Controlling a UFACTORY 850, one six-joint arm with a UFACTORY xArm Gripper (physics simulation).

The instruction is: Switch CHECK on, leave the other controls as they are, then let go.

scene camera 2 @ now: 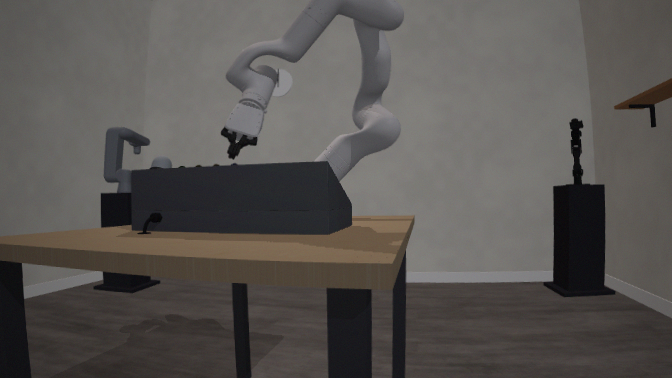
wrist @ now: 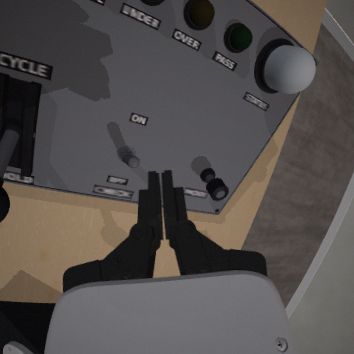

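Observation:
The CHECK toggle lever (wrist: 129,157) stands between the ON label (wrist: 138,119) and the OFF label (wrist: 117,180) in the wrist view. It looks short, pointing largely up toward the camera, and seems tilted to the ON side. The CHECK label (wrist: 113,191) is blurred. My gripper (scene camera 2: 233,156) (wrist: 160,183) is shut and empty, raised above the console (scene camera 2: 225,192) (wrist: 175,100). Its fingertips appear right of the lever, with a gap between them. In the scene view the console's back faces the camera and hides the lever.
The black MODE knob (wrist: 218,189) is right of the fingers. The CYCLE lever (wrist: 8,145) is at the left. PASS lamp (wrist: 238,37), OVER lamp (wrist: 199,13) and white STATUS dome (wrist: 289,69) line the far side. The console stands on a wooden table (scene camera 2: 200,250).

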